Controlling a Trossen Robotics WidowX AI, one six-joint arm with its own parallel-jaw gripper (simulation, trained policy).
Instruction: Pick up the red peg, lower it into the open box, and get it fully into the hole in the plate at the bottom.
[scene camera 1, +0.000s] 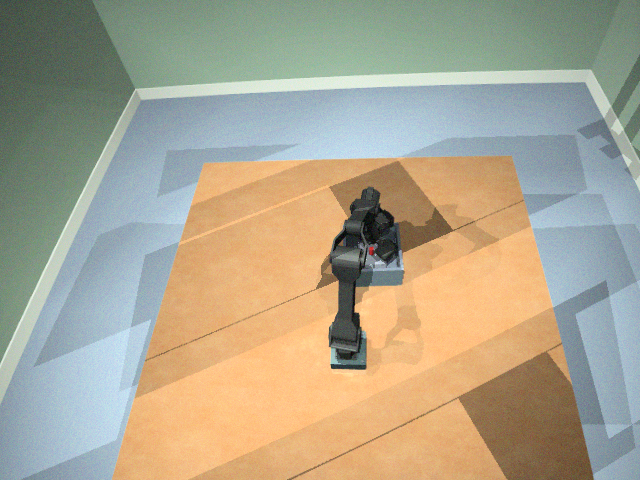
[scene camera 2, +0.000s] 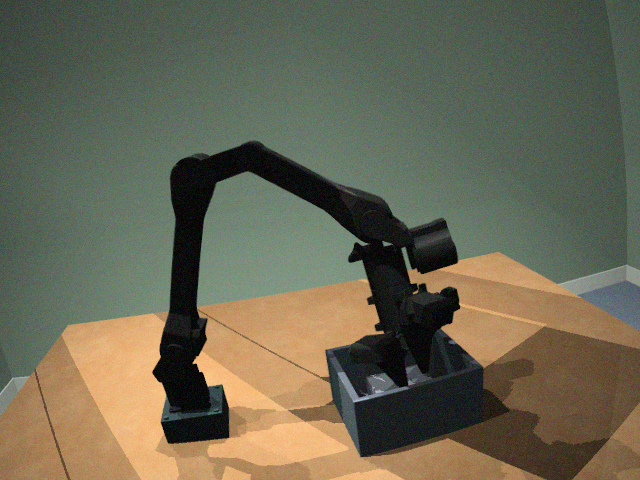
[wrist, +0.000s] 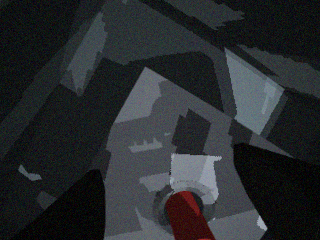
Note:
In view: my gripper (scene camera 2: 415, 381), a blue-grey box (scene camera 2: 452, 400) and a grey plate (scene camera 2: 381, 382).
The blue-grey box shows as well in scene camera 1 (scene camera 1: 392, 275) and in the wrist view (wrist: 73, 73). The grey plate is seen too in the wrist view (wrist: 164, 140). My gripper shows as well in scene camera 1 (scene camera 1: 376, 248) and in the wrist view (wrist: 168, 166).

